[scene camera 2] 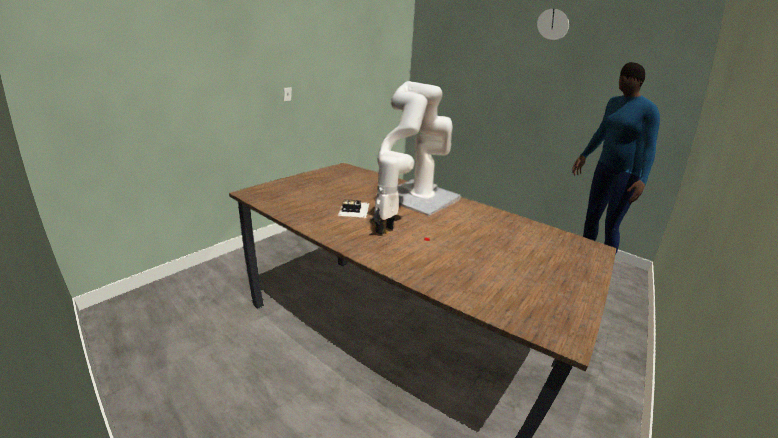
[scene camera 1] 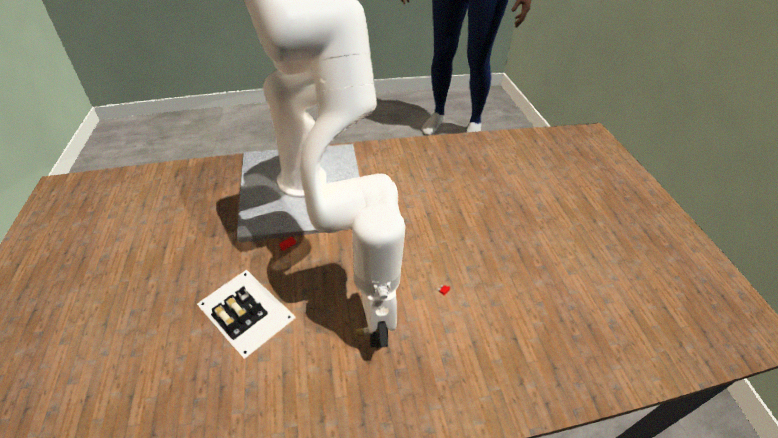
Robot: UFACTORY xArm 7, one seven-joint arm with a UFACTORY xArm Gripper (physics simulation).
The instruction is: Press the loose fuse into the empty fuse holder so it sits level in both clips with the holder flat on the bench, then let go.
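Frame: origin at the arm's base, x back, y right, z up, level; centimetres.
Where they show: gripper, fingertip midpoint: [scene camera 2: 384, 231] [scene camera 1: 375, 329]; arm's base, origin of the base link: [scene camera 2: 422, 193].
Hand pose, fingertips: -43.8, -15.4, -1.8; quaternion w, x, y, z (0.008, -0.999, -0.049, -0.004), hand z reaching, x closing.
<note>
Things, the pixels of their top centre, and the offset from my fingertips, as dx, dy, dz. "spot": a spot on its surface instead.
- fuse holder, middle of its top: [scene camera 1: 241, 301] [scene camera 2: 354, 202] +6.8, +25.8, +2.9
- white square board, surface spot: [scene camera 1: 272, 319] spot: +4.3, +20.1, -0.5
- loose fuse, middle of its top: [scene camera 1: 369, 328] +0.0, +1.2, +0.7
- red block, middle of its top: [scene camera 1: 286, 240] +23.6, +18.1, +1.1
- smaller red piece, middle of its top: [scene camera 1: 443, 287] [scene camera 2: 426, 237] +8.4, -15.0, +0.2
The fuse holder [scene camera 1: 235, 330] [scene camera 2: 351, 209] is a black block on a white square board [scene camera 1: 272, 319] [scene camera 2: 346, 214] at the left of the table. Two tan fuses sit in its left and middle places, and the place towards its right end is empty. My gripper [scene camera 1: 377, 340] [scene camera 2: 386, 229] is open, pointing down low over the table to the right of the board, with nothing between its fingers. A small tan piece, seemingly the loose fuse [scene camera 1: 361, 330], shows just left of the fingers in scene camera 1, partly in shadow and partly hidden. It cannot be made out in scene camera 2.
A red block [scene camera 1: 286, 243] lies near the front edge of the grey base plate [scene camera 1: 255, 212] [scene camera 2: 440, 203]. A smaller red piece [scene camera 1: 444, 290] [scene camera 2: 426, 238] lies on the table to the right of my gripper. A person [scene camera 1: 456, 48] [scene camera 2: 626, 136] stands behind the table.
</note>
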